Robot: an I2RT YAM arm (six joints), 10 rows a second.
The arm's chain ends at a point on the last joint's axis. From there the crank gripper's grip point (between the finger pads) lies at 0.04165 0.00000 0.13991 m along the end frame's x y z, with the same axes.
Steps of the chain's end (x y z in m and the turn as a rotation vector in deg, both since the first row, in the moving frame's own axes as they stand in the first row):
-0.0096, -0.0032, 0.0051, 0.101, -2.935, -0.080
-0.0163, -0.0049, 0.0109, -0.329, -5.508, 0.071
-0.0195, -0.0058, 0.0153, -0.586, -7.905, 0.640
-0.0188, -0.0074, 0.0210, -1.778, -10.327, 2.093
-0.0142, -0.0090, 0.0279, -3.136, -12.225, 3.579
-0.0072, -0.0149, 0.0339, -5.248, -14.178, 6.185
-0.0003, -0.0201, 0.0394, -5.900, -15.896, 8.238
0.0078, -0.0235, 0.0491, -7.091, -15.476, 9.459
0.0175, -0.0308, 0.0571, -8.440, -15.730, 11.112
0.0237, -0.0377, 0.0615, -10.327, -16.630, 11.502
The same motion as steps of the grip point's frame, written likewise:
-0.0168, -0.0035, 0.0070, 0.101, -2.935, -0.080
-0.0299, -0.0040, 0.0142, -0.329, -5.508, 0.071
-0.0391, -0.0040, 0.0197, -0.586, -7.905, 0.640
-0.0447, -0.0019, 0.0261, -1.778, -10.327, 2.093
-0.0451, 0.0005, 0.0333, -3.136, -12.225, 3.579
-0.0435, 0.0008, 0.0390, -5.248, -14.178, 6.185
-0.0415, -0.0022, 0.0444, -5.900, -15.896, 8.238
-0.0327, -0.0022, 0.0536, -7.091, -15.476, 9.459
-0.0244, -0.0056, 0.0610, -8.440, -15.730, 11.112
-0.0209, -0.0079, 0.0645, -10.327, -16.630, 11.502

